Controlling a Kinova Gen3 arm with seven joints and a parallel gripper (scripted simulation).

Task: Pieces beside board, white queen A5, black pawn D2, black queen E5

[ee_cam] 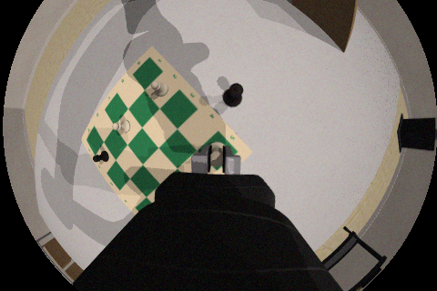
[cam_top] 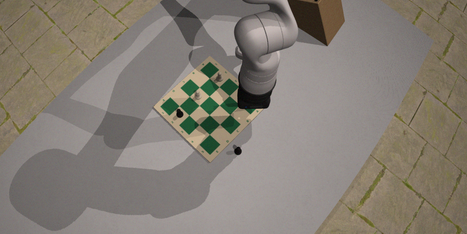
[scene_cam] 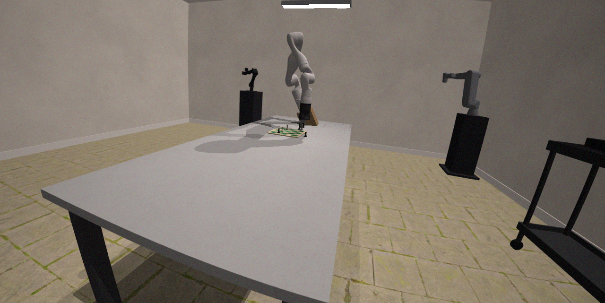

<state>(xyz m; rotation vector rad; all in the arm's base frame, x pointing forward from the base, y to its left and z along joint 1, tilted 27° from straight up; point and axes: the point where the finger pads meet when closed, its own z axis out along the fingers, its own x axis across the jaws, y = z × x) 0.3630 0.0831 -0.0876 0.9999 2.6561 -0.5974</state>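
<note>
Right now the white queen is 1 cm below my hand. Also, from my hand: chessboard: 8 cm ahead, 7 cm to the right, 5 cm below; black queen: 6 cm behind, 4 cm to the right, 2 cm below.
</note>
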